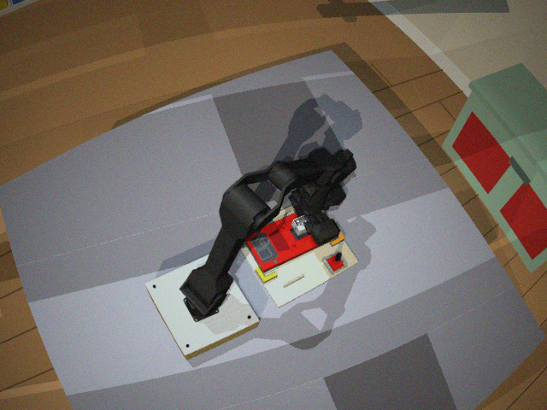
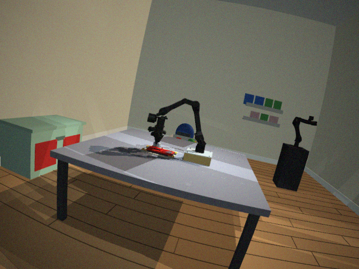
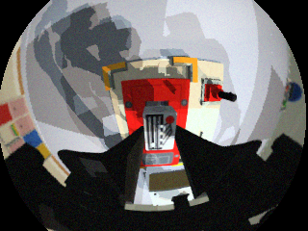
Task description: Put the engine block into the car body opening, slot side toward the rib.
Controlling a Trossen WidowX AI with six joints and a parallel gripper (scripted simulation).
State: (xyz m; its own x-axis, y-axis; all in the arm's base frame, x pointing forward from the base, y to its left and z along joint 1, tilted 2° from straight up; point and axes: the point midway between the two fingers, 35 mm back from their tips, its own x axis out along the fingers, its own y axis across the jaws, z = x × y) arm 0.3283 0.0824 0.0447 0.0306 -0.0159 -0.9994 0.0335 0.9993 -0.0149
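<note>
Now: gripper tip 1 cm above the grey engine block. Also, from my gripper tip: grey strip: 2 cm behind, 2 cm to the right, 5 cm below.
</note>
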